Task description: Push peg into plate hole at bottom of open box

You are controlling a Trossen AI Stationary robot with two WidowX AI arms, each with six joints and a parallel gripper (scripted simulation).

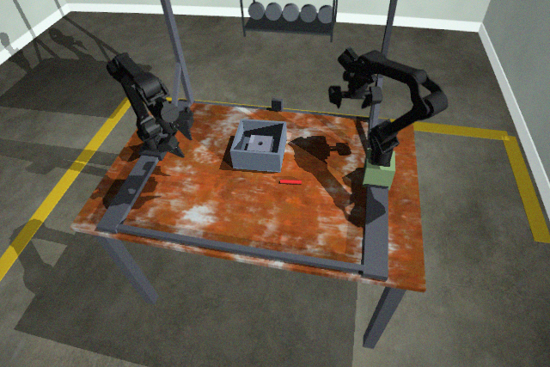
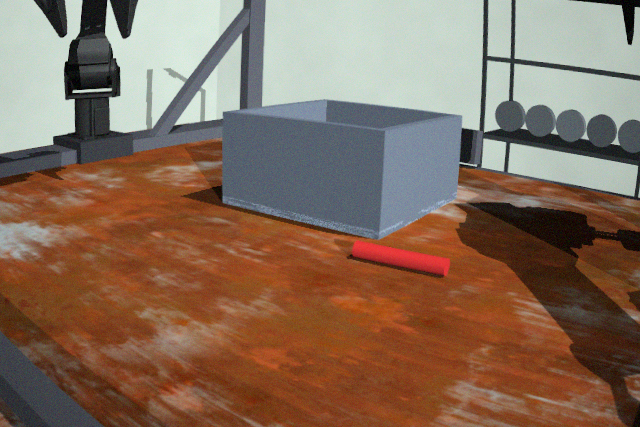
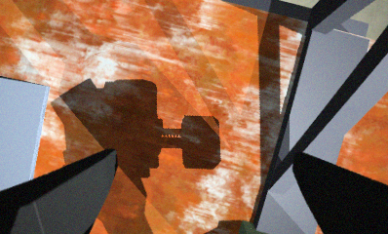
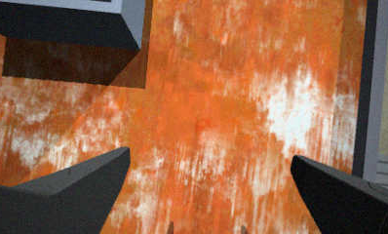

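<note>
Now: left hand 23 cm short of the red peg, 19 cm to the left of it and 22 cm above it. From my left hand the other things lie so: grey plate: 9 cm ahead, 34 cm to the right, 19 cm below; then grey box: 9 cm ahead, 34 cm to the right, 21 cm below.
</note>
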